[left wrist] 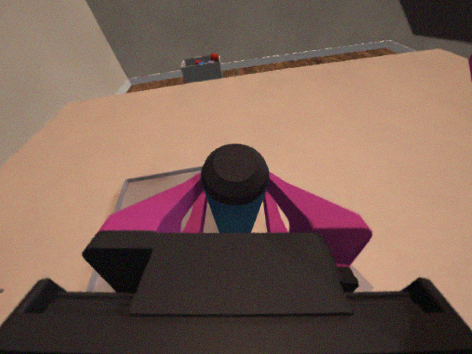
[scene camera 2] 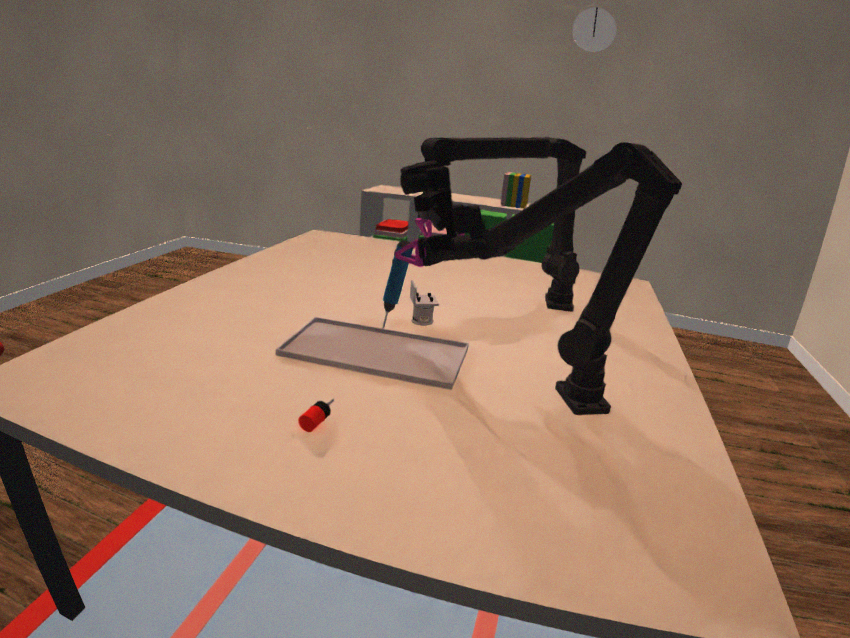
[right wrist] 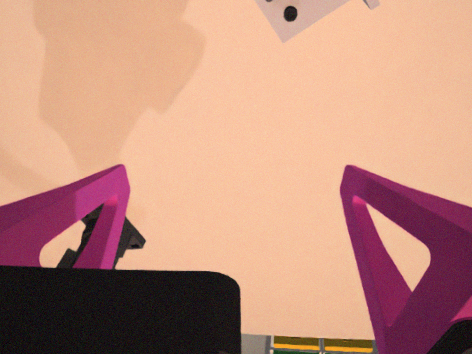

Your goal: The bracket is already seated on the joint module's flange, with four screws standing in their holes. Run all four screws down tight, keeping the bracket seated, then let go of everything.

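Pixels of known places: left gripper, fingertip midpoint: (left wrist: 235, 177) (scene camera 2: 398, 254); right gripper, fingertip midpoint: (right wrist: 235, 176); left arm's base, link origin: (scene camera 2: 581, 399); right arm's base, link origin: (scene camera 2: 558, 304).
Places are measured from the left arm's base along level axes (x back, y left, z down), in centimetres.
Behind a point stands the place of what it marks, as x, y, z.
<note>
The grey joint module (scene camera 2: 422, 315) @[-29.8, -40.5, -2.9] stands upright behind the tray, with the pale bracket (scene camera 2: 427, 301) @[-28.5, -41.5, -6.6] (right wrist: 315, 11) @[-29.1, -46.1, -6.6] on top. Dark screw heads show on the bracket, one screw head (right wrist: 290, 13) @[-27.5, -45.0, -7.4] plainly in the right wrist view; how deep they sit I cannot tell. My left gripper (scene camera 2: 400, 253) @[-37.8, -37.4, -20.7] (left wrist: 235, 177) @[-37.8, -37.4, -20.7] is shut on the blue screwdriver (scene camera 2: 394, 282) @[-38.6, -34.8, -14.0] (left wrist: 235, 216) @[-34.9, -35.8, -20.9], gripping its handle below the black cap. The screwdriver leans with its tip down near the tray's back edge, apart from the bracket. My right gripper (scene camera 2: 424, 225) (right wrist: 235, 176) @[-24.1, -46.3, -22.1] is open and empty, above and behind the left one.
A shallow grey tray (scene camera 2: 362, 371) @[-47.0, -12.9, -0.3] lies in front of the joint module. A red-and-black screwdriver (scene camera 2: 313, 416) @[-56.6, 9.2, -3.1] lies nearer the table's front edge. The right arm's forearm is close beside the left gripper. A shelf (scene camera 2: 371, 208) stands behind the table.
</note>
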